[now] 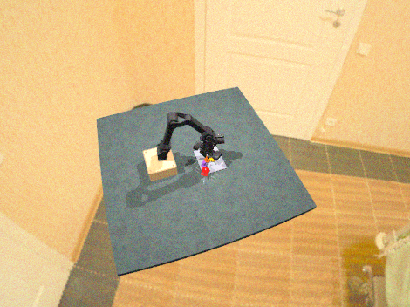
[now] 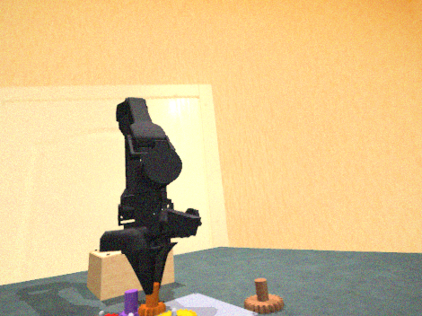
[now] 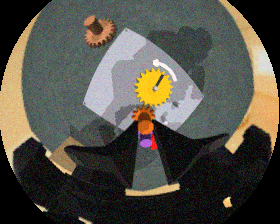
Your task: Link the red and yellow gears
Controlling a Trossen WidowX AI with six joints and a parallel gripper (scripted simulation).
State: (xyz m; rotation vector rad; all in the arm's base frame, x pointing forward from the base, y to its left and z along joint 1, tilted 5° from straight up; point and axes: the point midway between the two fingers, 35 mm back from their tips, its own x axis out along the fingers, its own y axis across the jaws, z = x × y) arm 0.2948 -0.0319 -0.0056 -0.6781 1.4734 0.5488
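The orange gear is 10 mm below my gripper tip. Round my gripper tip: red gear: 70 mm to the right, 30 mm below, 30 mm behind; then yellow gear: 50 mm ahead, 30 mm below, 20 mm to the left; then purple gear: 30 mm to the right, 30 mm behind, 20 mm below.
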